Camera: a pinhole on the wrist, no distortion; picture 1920 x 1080 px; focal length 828.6 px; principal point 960.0 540.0 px. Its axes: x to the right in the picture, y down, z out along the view. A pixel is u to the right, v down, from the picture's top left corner.
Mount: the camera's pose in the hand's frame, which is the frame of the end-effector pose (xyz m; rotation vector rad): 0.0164 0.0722 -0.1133 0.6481 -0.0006 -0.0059
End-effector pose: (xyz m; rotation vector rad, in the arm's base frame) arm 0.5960 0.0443 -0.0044 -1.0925 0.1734 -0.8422
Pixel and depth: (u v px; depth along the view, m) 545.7 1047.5 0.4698
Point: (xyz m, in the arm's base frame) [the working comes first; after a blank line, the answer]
In the camera's frame: -0.2349 0.2877 0.4698

0.6797 0.5050 0.1302
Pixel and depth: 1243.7 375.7 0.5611
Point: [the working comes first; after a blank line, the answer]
In the camera's frame: 0.1921 -0.1113 0.5611

0.6909 0.0257 0.4766
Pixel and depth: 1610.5 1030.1 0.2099
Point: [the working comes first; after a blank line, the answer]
In the camera's frame: 0.1648 0.1242 0.2099

0.8090 0.0216 0.0697
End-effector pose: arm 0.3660 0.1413 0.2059 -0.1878 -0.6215 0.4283
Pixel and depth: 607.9 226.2 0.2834
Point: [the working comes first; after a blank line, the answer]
In the camera's frame: -0.1204 -0.1073 0.2834

0.3213 -0.0678 0.2437
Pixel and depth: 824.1 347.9 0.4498
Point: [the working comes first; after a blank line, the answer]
In the camera's frame: -0.0738 -0.1043 0.4498

0.3070 -0.1297 0.4044
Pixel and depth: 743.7 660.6 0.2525
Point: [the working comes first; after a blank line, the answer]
In the camera's frame: -0.0659 0.0368 0.2525

0.2803 0.0787 0.2830
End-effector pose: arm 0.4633 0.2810 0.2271 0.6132 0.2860 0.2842
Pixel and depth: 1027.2 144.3 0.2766
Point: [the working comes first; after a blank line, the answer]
In the camera's frame: 0.0224 -0.1321 0.2766

0.5424 0.1231 0.1221
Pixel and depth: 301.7 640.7 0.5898
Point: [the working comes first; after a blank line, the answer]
In the camera's frame: -0.4686 0.0717 0.5898

0.2226 -0.2584 0.4866
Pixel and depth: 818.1 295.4 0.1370
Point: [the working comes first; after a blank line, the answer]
In the camera's frame: -0.0235 -0.0404 0.1370

0.4540 0.2599 0.1807
